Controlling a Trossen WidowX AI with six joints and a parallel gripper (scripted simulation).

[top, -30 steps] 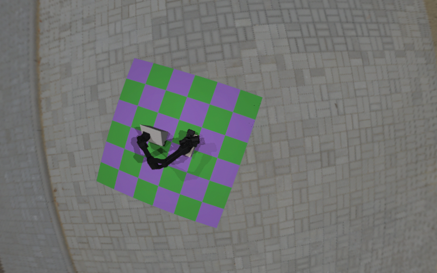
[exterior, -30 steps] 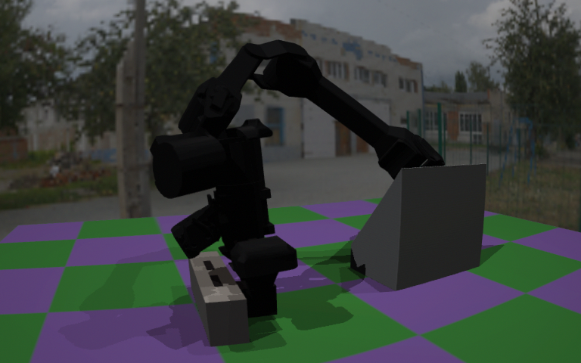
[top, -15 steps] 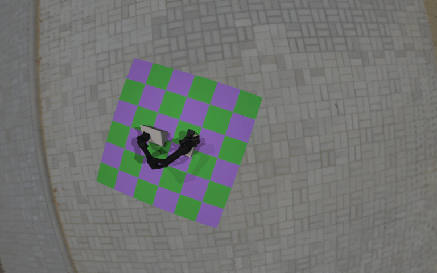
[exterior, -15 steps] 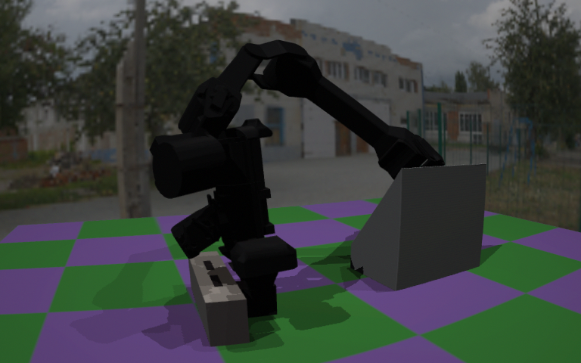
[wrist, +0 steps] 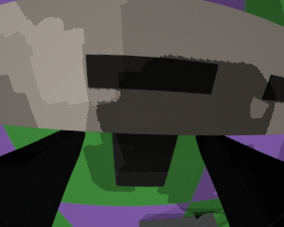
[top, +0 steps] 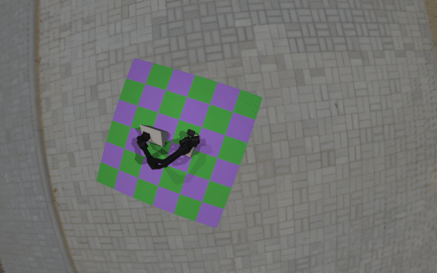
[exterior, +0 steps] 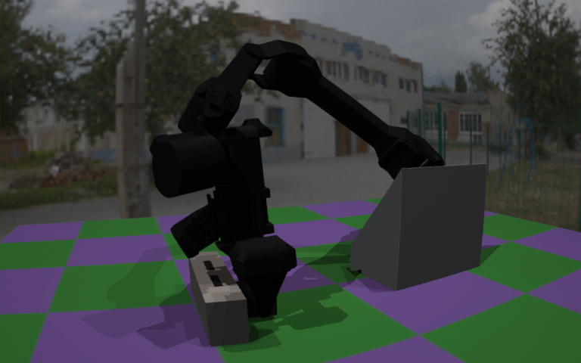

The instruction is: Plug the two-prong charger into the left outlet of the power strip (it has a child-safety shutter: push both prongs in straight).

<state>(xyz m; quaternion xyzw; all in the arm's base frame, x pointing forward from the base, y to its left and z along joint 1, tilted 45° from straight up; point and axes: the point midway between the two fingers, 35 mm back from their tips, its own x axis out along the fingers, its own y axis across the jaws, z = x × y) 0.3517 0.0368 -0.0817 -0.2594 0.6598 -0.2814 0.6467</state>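
My gripper tip is 2 cm short of the black two-prong charger and 1 cm below it.
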